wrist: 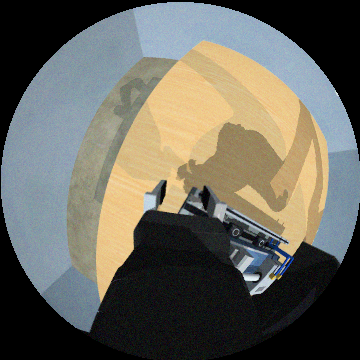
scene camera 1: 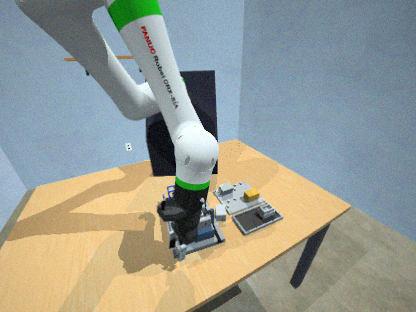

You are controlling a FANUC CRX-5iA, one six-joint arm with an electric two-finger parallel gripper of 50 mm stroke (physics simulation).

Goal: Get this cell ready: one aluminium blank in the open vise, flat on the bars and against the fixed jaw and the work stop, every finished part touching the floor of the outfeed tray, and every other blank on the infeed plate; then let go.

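Places are measured from the arm's base along level axes (x ahead, y left, z up), in centimetres.
Pixels of known places: gripper, fingertip midpoint: (wrist: 183, 189) (scene camera 1: 176, 252).
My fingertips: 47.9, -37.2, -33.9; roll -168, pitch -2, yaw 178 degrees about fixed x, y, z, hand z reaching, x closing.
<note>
Ahead of a thing's pixels: the offset from my fingertips to its top centre, as dx, dy, dz. "spot": to the spot under its first point. Level surfaces: height alone.
My gripper (scene camera 1: 177, 248) (wrist: 183, 189) is open and empty, pointing down at the front left corner of the vise assembly. The vise @[-11.8, +14.2, +4.9] (scene camera 1: 205, 233) (wrist: 256, 259) has a blue body and light metal jaws; the arm hides much of it in the scene view, and I cannot tell whether a blank lies in it. A silver blank @[-12.3, +37.0, +0.1] (scene camera 1: 226, 189) and a yellow block @[-1.0, +42.5, -0.7] (scene camera 1: 251, 195) sit on the infeed plate @[-6.5, +39.7, -4.2] (scene camera 1: 238, 192). A pale grey block @[-4.2, +24.8, -1.5] (scene camera 1: 220, 213) is beside the vise, near the plate's corner. A grey finished part @[+9.1, +39.0, -1.0] (scene camera 1: 266, 211) is in the dark outfeed tray (scene camera 1: 248, 220); its contact with the floor is unclear.
Blue tubing @[spot: -21.1, +11.9, +6.0] (wrist: 286, 260) with yellow ends and a white cylinder @[spot: -14.8, +15.5, +3.4] (wrist: 252, 276) are at one end of the vise assembly. The wooden table @[dz -5.1] (scene camera 1: 90, 210) (wrist: 190, 105) carries the arm's shadow. Its front edge lies beyond the tray. A dark panel (scene camera 1: 202, 95) stands behind the arm.
</note>
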